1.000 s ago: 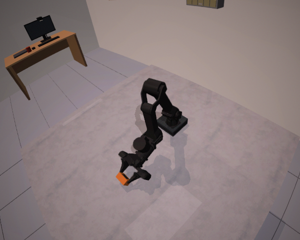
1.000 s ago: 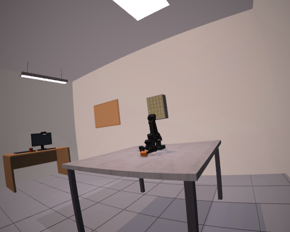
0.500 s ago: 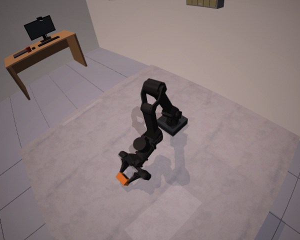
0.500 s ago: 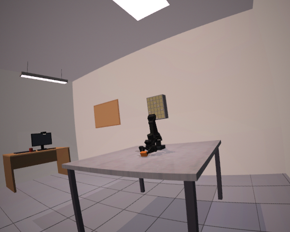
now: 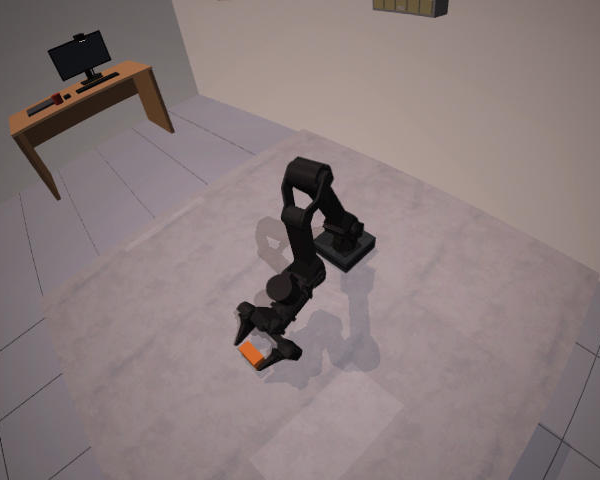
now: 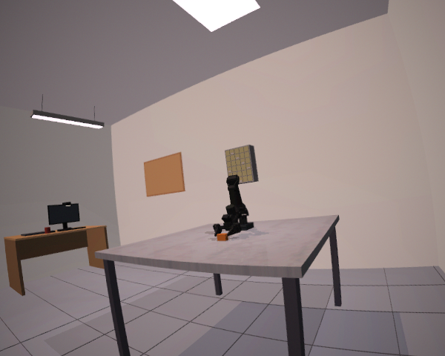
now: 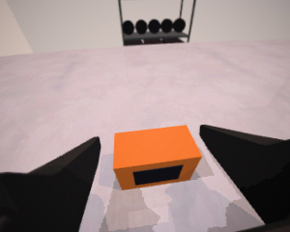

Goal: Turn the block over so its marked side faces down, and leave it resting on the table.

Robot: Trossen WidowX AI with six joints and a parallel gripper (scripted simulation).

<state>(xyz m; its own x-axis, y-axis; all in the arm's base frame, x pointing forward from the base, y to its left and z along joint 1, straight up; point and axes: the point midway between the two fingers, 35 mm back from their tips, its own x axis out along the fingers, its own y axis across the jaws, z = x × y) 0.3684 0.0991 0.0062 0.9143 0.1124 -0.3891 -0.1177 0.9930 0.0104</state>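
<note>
The orange block lies 2 cm behind my gripper tip and 1 cm below it.
</note>
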